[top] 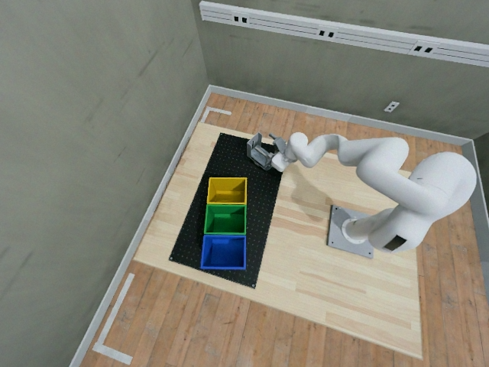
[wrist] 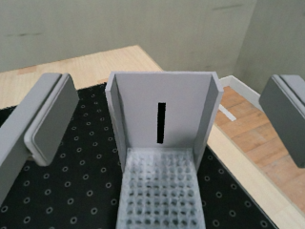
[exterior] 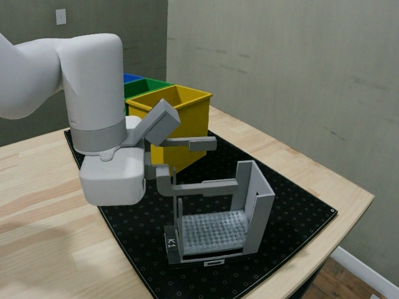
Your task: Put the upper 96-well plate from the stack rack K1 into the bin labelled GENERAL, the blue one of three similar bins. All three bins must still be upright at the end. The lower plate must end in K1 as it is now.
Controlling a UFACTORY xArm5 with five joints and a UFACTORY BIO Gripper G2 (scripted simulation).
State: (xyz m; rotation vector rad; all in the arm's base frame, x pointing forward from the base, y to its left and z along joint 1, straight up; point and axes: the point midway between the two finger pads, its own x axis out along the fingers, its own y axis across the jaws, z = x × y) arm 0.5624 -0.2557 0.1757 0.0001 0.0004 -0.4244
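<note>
Right now the clear 96-well plate is 15 cm below my hand, 2 cm ahead of it and 1 cm to the right of it. From my hand the other things lie so: green returns bin (43 cm to the left, 10 cm below, 6 cm ahead); then yellow recycle bin (30 cm to the left, 10 cm below, 10 cm ahead); then black plate (16 cm below, 2 cm ahead, 1 cm to the right).
</note>
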